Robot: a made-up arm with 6 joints.
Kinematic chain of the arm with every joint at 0, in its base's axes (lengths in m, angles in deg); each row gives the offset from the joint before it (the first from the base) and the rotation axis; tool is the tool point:
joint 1: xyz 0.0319 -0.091 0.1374 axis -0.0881 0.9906 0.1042
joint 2: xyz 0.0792 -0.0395 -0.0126 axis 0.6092 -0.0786 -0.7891
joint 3: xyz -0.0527 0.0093 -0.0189 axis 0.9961 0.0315 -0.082
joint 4: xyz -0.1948 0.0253 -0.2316 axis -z
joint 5: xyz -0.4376 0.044 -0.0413 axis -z
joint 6: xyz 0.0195 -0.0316 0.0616 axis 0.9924 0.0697 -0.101
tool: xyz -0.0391 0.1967 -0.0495
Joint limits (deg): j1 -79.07..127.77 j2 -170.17..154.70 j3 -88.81..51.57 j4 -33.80..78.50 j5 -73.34..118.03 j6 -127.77..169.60
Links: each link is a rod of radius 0.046 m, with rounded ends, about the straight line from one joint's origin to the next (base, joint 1, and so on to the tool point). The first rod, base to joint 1, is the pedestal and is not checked.
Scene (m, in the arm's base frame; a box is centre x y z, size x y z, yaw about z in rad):
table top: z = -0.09
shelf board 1: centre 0.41 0.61 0 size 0.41 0.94 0.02 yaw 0.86
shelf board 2: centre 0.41 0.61 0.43 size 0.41 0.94 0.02 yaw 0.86
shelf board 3: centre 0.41 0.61 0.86 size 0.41 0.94 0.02 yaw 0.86
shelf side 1: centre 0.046 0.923 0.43 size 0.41 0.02 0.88 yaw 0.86
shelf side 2: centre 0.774 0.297 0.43 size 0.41 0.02 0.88 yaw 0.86
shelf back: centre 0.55 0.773 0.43 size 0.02 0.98 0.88 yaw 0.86
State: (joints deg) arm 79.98 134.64 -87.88 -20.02 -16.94 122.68
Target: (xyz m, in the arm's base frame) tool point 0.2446 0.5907 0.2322
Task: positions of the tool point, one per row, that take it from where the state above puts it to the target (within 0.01 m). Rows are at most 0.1 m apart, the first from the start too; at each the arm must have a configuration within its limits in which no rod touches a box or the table.
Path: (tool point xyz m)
1: 0.3866 0.3757 0.2362
2: 0.3584 0.4467 0.2207
3: 0.3113 0.5212 0.2196
4: 0.2446 0.5907 0.2323

